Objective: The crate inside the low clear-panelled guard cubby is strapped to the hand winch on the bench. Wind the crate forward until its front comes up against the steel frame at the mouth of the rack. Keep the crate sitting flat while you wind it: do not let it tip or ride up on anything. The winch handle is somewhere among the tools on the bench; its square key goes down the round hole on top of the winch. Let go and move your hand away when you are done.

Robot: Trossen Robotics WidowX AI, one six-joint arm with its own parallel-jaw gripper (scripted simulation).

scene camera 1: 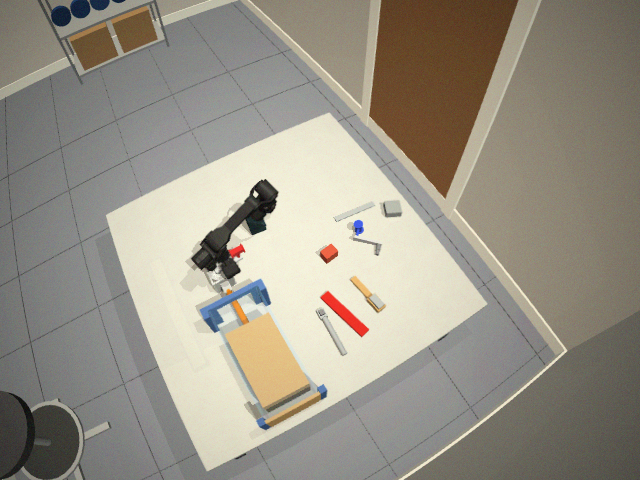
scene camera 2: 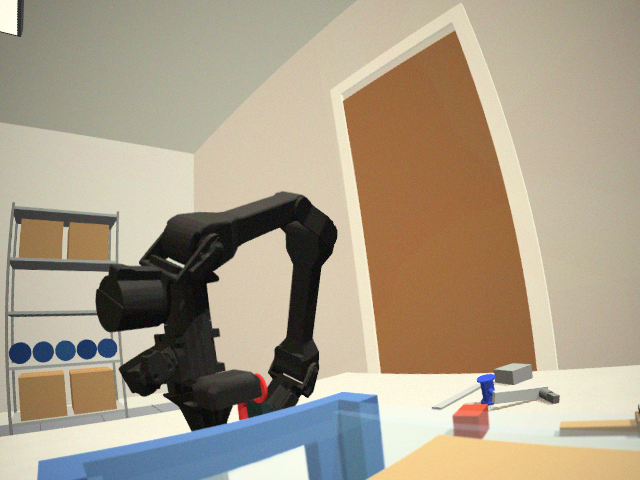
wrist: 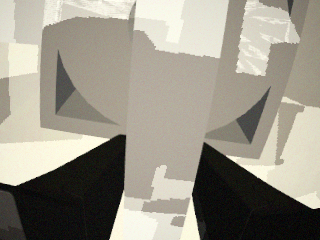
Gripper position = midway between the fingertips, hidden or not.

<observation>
I see my gripper (wrist: 160,149) and a winch (wrist: 85,64).
</observation>
